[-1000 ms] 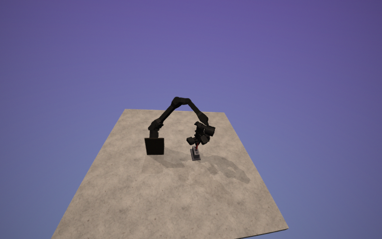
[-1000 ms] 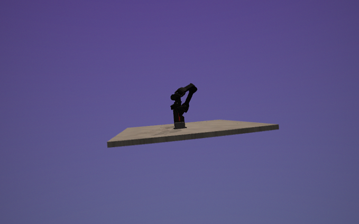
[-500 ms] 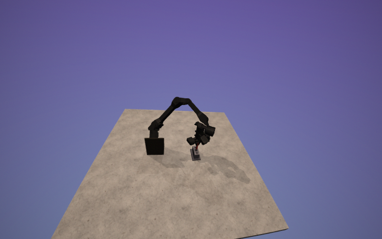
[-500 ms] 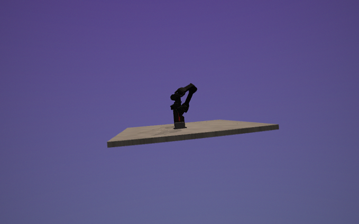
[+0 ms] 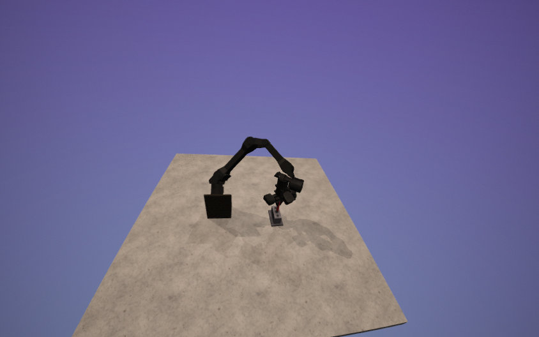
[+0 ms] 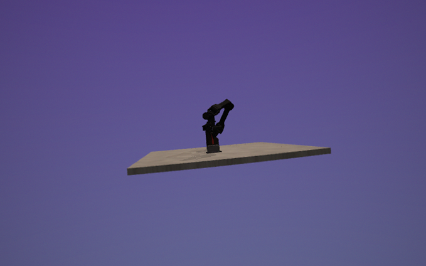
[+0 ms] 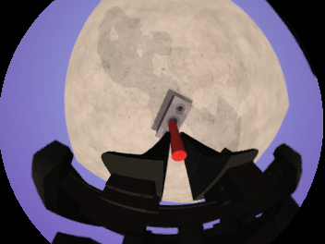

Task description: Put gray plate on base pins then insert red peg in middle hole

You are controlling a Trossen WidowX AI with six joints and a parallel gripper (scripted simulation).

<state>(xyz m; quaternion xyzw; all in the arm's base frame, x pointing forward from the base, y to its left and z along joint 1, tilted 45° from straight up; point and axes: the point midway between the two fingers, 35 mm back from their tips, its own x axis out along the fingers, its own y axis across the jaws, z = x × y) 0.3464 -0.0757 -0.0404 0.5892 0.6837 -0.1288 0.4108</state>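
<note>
The gray plate is 70 mm below my gripper tip. From my gripper tip the other things lie so: red peg (right at my gripper tip).
</note>
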